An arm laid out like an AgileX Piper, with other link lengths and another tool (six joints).
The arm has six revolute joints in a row. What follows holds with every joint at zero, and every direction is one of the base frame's. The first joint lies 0.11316 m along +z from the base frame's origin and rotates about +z. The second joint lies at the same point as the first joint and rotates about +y. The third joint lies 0.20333 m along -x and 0.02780 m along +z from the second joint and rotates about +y. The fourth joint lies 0.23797 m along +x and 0.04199 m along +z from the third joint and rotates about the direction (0.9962, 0, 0.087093). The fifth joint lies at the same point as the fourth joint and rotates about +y. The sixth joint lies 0.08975 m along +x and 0.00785 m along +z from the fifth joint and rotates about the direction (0.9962, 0, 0.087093). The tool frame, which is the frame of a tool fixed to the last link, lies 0.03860 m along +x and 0.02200 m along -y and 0.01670 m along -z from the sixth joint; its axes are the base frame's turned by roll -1.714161, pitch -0.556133 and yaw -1.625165 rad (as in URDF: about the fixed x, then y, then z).
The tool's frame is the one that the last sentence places.
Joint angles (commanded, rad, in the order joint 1, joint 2, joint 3, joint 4, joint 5, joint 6), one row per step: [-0.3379 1.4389 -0.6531 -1.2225 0.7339 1.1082]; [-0.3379 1.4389 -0.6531 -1.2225 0.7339 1.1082]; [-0.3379 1.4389 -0.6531 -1.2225 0.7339 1.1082]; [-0.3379 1.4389 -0.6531 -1.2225 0.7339 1.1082]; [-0.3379 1.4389 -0.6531 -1.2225 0.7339 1.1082]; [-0.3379 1.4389 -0.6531 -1.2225 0.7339 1.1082]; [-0.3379 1.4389 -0.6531 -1.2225 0.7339 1.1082]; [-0.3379 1.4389 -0.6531 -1.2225 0.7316 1.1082]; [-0.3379 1.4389 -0.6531 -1.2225 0.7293 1.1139]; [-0.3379 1.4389 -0.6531 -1.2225 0.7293 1.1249]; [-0.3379 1.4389 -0.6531 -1.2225 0.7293 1.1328]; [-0.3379 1.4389 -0.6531 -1.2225 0.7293 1.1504]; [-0.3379 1.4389 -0.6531 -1.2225 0.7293 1.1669]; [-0.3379 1.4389 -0.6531 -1.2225 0.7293 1.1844]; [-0.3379 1.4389 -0.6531 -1.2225 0.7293 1.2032]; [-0.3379 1.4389 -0.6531 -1.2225 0.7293 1.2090]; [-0.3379 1.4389 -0.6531 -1.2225 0.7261 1.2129]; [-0.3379 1.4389 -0.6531 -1.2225 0.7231 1.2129]
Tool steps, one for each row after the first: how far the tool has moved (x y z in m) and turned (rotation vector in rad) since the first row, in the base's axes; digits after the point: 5 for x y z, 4 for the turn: [0.00000 0.00000 0.00000 0.0000 0.0000 0.0000]; [0.00000 0.00000 0.00000 0.0000 0.0000 0.0000]; [0.00000 0.00000 0.00000 0.0000 0.0000 0.0000]; [0.00000 0.00000 0.00000 0.0000 0.0000 0.0000]; [0.00000 0.00000 0.00000 0.0000 0.0000 0.0000]; [0.00000 0.00000 0.00000 0.0000 0.0000 0.0000]; [0.00027 0.00008 -0.00011 0.0011 -0.0012 0.0017]; [0.00050 0.00026 -0.00035 0.0032 -0.0066 -0.0004]; [0.00044 0.00047 -0.00060 0.0053 -0.0146 -0.0076]; [0.00039 0.00062 -0.00078 0.0068 -0.0204 -0.0128]; [0.00030 0.00095 -0.00117 0.0102 -0.0333 -0.0243]; [0.00023 0.00126 -0.00154 0.0133 -0.0454 -0.0350]; [0.00015 0.00159 -0.00194 0.0167 -0.0582 -0.0465]; [0.00009 0.00195 -0.00236 0.0203 -0.0720 -0.0587]; [0.00007 0.00206 -0.00249 0.0214 -0.0763 -0.0625]; [0.00043 0.00225 -0.00273 0.0237 -0.0807 -0.0628]; [0.00077 0.00236 -0.00287 0.0252 -0.0822 -0.0607]
